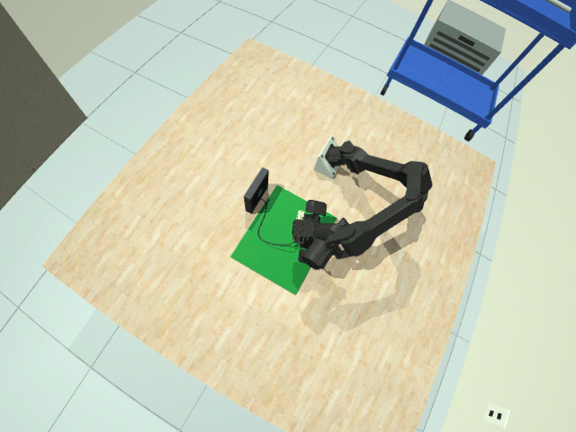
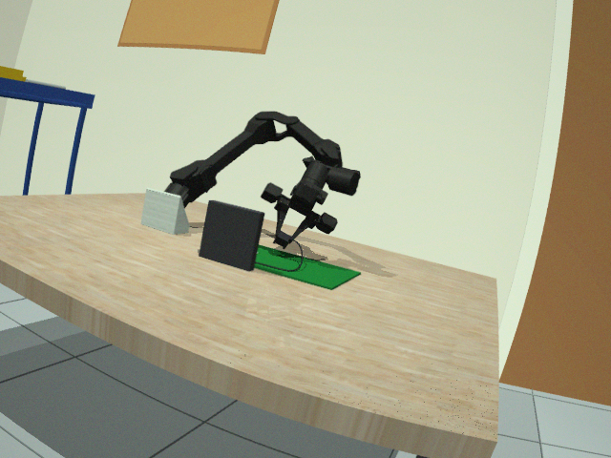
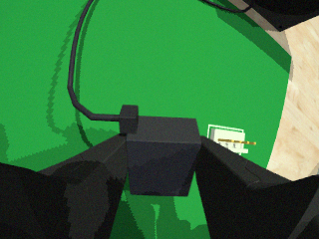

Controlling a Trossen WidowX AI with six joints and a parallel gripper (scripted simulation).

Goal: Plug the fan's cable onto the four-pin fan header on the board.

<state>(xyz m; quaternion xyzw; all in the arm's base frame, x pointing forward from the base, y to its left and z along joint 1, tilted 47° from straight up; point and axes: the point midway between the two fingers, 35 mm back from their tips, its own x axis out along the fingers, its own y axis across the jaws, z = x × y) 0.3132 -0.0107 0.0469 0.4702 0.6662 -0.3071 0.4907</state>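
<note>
My gripper tip is now 2 cm short of the green board, 3 cm to the left of it and 6 cm above it. The rest, counted from my gripper tip: dark fan plug: 1 cm to the left; white four-pin header: 7 cm behind, 2 cm to the right, 5 cm below; black fan: 6 cm behind, 18 cm to the right, 1 cm above.
</note>
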